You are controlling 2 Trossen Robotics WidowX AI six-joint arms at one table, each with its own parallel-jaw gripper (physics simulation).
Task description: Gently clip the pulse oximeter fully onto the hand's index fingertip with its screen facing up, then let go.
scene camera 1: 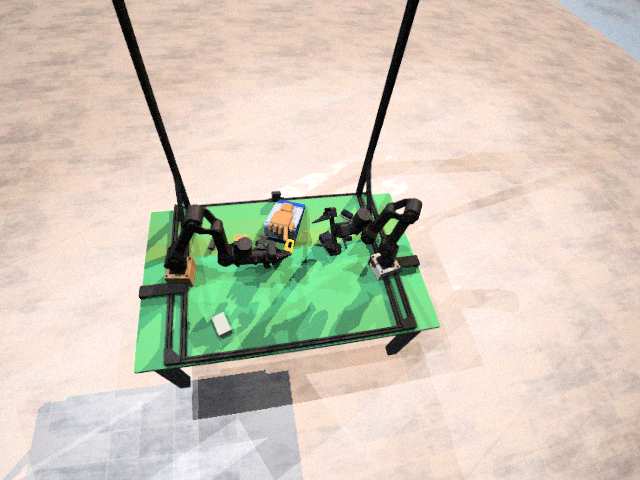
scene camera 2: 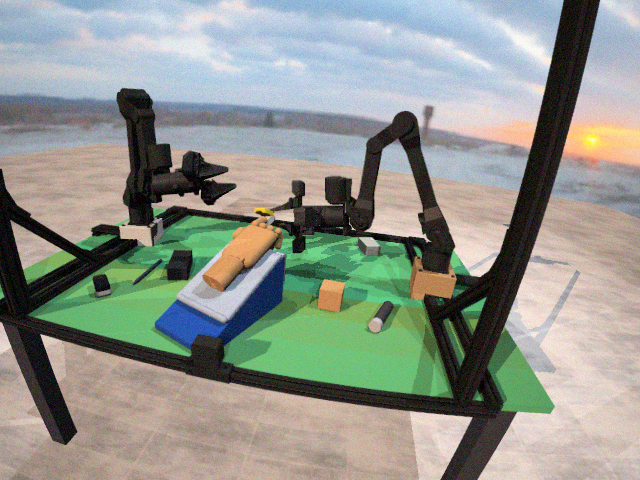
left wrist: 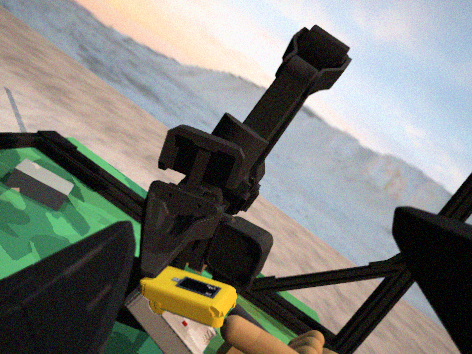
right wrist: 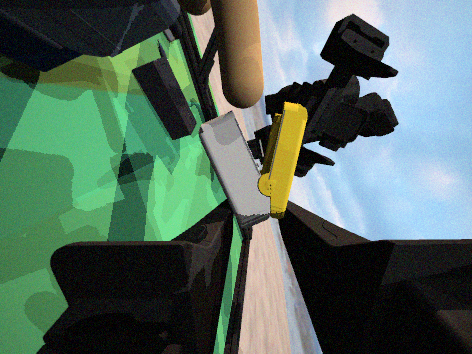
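Seen in the pictures: left gripper, fingertip midpoint: (scene camera 1: 313,234) (scene camera 2: 232,177) (left wrist: 264,227) (right wrist: 358,122); right gripper, fingertip midpoint: (scene camera 1: 290,253) (scene camera 2: 266,216) (left wrist: 140,294) (right wrist: 255,205); left arm's base, link origin: (scene camera 1: 385,261) (scene camera 2: 141,222); right arm's base, link origin: (scene camera 1: 178,267) (scene camera 2: 434,267).
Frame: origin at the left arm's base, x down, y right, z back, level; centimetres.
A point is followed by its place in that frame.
Observation:
The pulse oximeter (scene camera 1: 289,245) @[x -10.8, y 15.3, z -39.7 cm] (scene camera 2: 263,211) @[x -11.2, y 18.0, z -39.5 cm] (left wrist: 190,295) @[x -10.7, y 15.0, z -38.4 cm] (right wrist: 287,160) @[x -10.5, y 15.9, z -41.0 cm] has a yellow upper half and a light grey lower half, spread like a V, its screen facing up in the left wrist view. My right gripper (scene camera 1: 287,251) @[x -8.3, y 13.0, z -40.2 cm] (right wrist: 255,205) @[x -8.3, y 13.0, z -40.2 cm] is shut on its hinge end. The tan hand (scene camera 1: 282,218) @[x -9.3, y 30.1, z -37.5 cm] (scene camera 2: 253,245) @[x -8.4, y 33.4, z -38.6 cm] lies palm down. Its index finger (right wrist: 240,60) (left wrist: 250,335) points at the open jaws; in the right wrist view the tip is just outside the mouth, nearer the grey half's side. My left gripper (scene camera 1: 316,235) @[x -18.1, y 12.8, z -30.9 cm] (scene camera 2: 231,177) @[x -18.1, y 12.8, z -30.9 cm] is open and empty, across from the oximeter.
A blue wedge (scene camera 2: 258,304) @[x 2.0, y 39.4, z -40.3 cm] with a pale top bears the hand. An orange cube (scene camera 2: 331,295) @[x 1.9, y 34.9, z -55.9 cm], a dark cylinder (scene camera 2: 381,316) @[x 3.3, y 40.5, z -66.2 cm], a white box (scene camera 1: 221,324) @[x 2.9, y -2.1, z -73.6 cm] (scene camera 2: 368,245) @[x 2.9, y 1.8, z -72.5 cm], a black box (scene camera 2: 179,264) @[x 2.5, y 22.5, z -19.1 cm] (right wrist: 165,97) @[x 3.3, y 19.9, z -20.9 cm], a pen (scene camera 2: 147,272) @[x 5.2, y 22.7, z -10.5 cm] and a small black item (scene camera 2: 101,285) @[x 2.9, y 34.3, z -4.6 cm] lie around.

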